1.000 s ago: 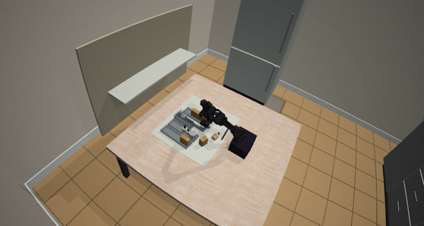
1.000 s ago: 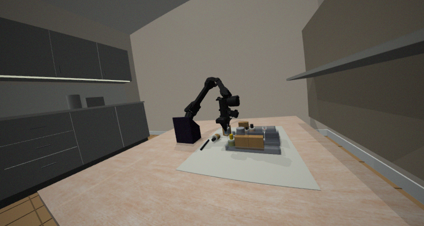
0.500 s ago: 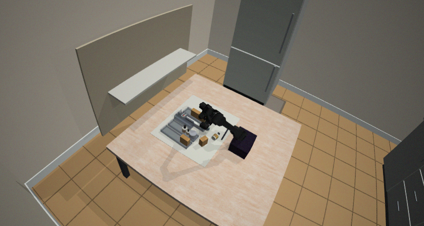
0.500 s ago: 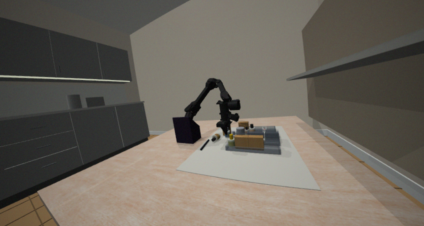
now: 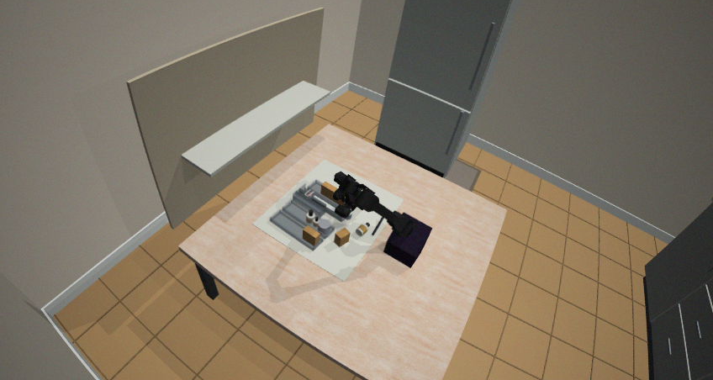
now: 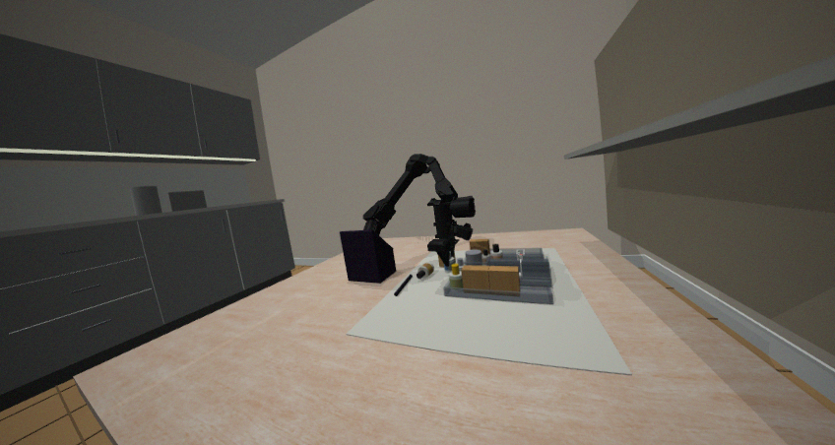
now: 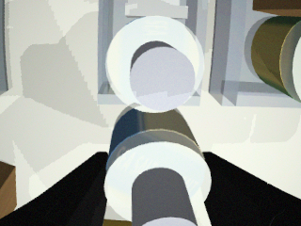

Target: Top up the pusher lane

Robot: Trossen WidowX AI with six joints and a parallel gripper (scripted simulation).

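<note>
My gripper tip is 9 cm short of the pale mat, 1 cm to the right of it and 5 cm above it. The rest, counted from my gripper tip: wall shelf: 54 cm ahead, 8 cm to the left, 31 cm above; then black stick: 13 cm behind, 9 cm to the right, 5 cm below.
</note>
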